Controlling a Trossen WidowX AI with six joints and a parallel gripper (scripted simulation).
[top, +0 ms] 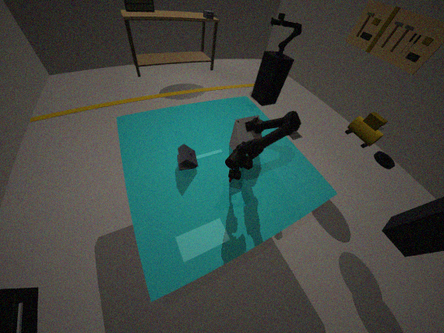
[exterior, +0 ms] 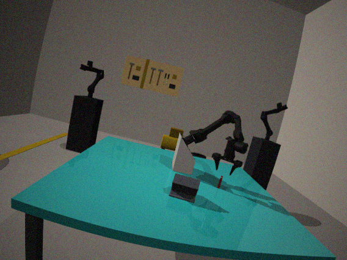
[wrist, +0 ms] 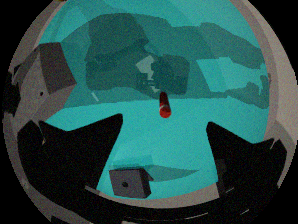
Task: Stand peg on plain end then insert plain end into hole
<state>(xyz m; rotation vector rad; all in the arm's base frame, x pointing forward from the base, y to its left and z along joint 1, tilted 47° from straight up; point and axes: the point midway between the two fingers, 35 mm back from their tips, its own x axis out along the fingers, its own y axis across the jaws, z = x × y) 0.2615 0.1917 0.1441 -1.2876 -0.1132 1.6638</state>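
Now: gripper tip 50 mm above the red peg. Round my gripper tip: sloped grey panel: 250 mm to the right, 180 mm ahead, 60 mm below.
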